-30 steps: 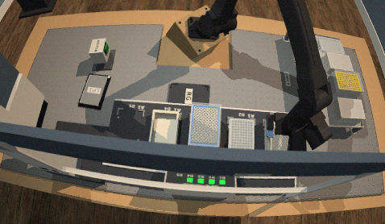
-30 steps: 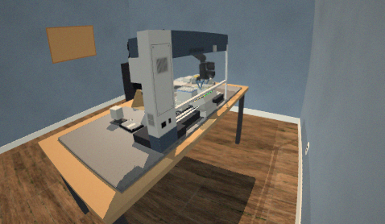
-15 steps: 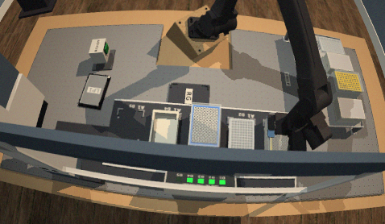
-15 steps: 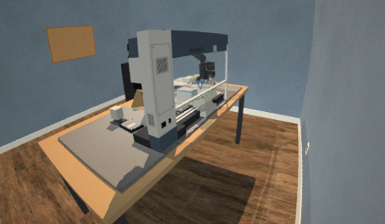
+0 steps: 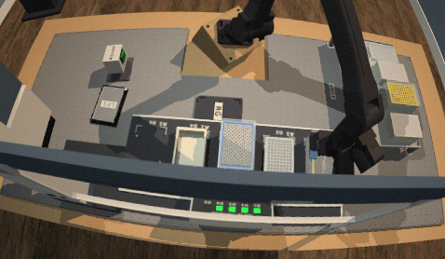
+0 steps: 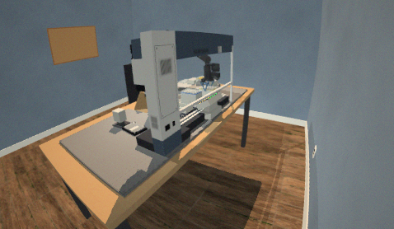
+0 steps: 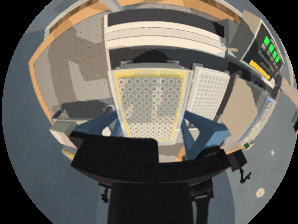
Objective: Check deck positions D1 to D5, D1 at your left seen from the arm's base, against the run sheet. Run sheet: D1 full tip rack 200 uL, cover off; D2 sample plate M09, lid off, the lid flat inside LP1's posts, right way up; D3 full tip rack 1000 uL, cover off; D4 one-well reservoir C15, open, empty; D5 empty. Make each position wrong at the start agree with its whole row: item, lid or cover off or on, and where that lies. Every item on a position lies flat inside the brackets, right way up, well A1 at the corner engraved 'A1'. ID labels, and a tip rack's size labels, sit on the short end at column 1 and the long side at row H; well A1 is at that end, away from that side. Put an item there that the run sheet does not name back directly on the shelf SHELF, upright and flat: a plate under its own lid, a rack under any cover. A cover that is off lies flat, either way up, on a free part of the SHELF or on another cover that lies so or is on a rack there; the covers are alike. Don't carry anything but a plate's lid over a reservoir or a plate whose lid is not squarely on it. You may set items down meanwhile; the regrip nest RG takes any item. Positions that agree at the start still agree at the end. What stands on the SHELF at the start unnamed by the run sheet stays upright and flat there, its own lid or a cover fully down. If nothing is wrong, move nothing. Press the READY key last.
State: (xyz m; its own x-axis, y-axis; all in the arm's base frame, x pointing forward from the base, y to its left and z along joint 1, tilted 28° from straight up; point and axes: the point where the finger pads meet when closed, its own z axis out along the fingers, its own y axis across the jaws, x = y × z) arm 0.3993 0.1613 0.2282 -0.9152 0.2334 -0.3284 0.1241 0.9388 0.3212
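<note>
Now: the yellow-framed tip rack 10 mm below my hand and 10 mm behind it. The rest, counted from my hand: white well plate 120 mm to the right, 50 mm below, 20 mm behind; blue-framed tip rack 250 mm to the right, 40 mm behind, 10 mm above; regrip nest 280 mm to the right, 190 mm behind, 100 mm below.
</note>
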